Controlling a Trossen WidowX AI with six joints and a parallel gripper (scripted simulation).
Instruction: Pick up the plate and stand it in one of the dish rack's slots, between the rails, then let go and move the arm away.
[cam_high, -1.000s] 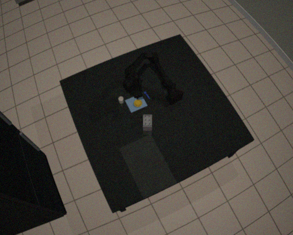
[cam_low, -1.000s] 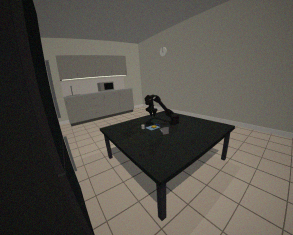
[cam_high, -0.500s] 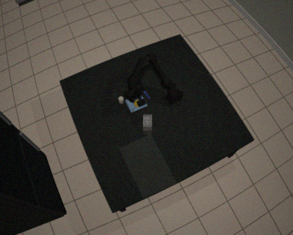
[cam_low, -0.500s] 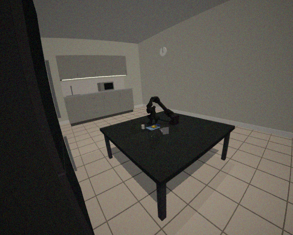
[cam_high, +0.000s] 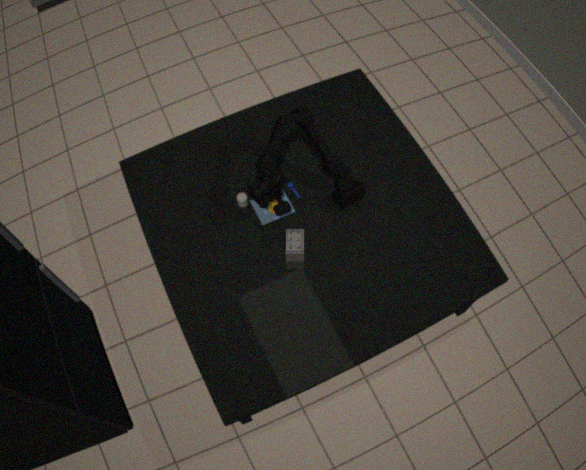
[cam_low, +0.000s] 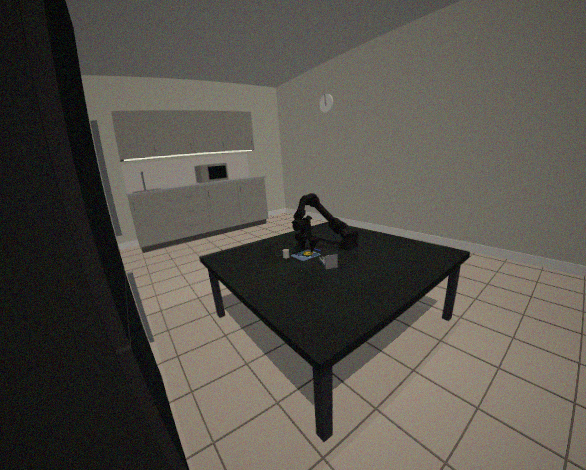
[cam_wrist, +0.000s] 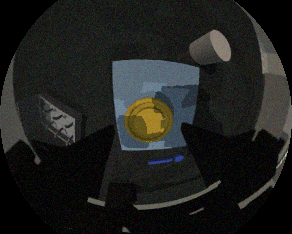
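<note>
Now: the yellow plate 2 cm below my gripper tip. The rest, counted from my gripper tip: grey dish rack 19 cm to the left, 2 cm below, 2 cm ahead; then white cup 10 cm to the right, 10 cm ahead, 1 cm below; then light blue mat 4 cm below, 2 cm to the right.
</note>
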